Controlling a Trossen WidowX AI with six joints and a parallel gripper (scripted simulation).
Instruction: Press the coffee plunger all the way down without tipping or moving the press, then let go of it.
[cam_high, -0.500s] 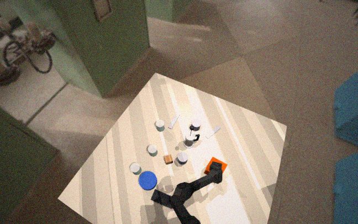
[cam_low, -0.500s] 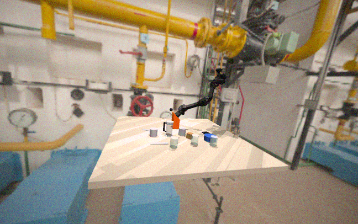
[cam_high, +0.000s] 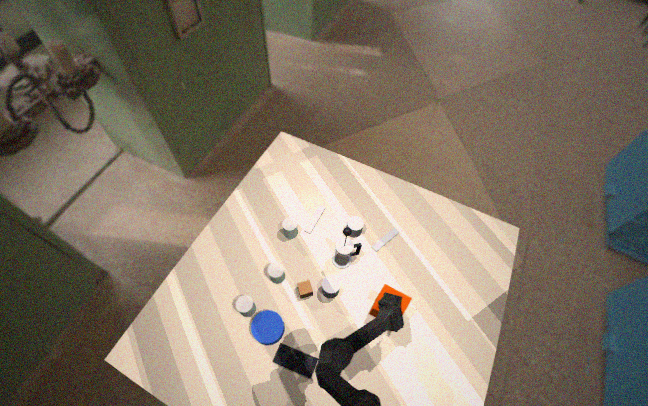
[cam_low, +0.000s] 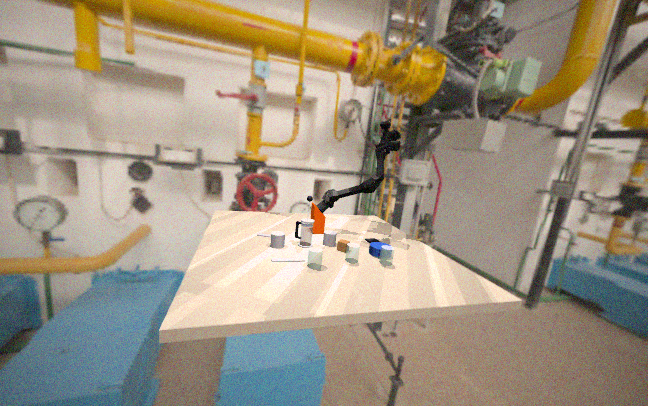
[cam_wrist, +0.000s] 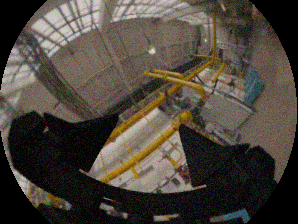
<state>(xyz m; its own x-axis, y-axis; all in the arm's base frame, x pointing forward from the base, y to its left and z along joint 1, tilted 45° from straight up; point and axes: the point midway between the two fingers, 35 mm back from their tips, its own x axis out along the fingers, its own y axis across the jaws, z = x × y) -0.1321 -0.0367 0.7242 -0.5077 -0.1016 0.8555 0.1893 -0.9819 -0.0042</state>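
Now: gripper tip 66 cm to the left of the coffee press, 60 cm above it and 25 cm short of it. The rest, counted from my gripper tip: brown block 71 cm below, 47 cm to the right, 37 cm ahead; dark flat slab 73 cm below, 31 cm ahead, 22 cm to the right; blue disc 71 cm below, 44 cm ahead, 29 cm to the right.
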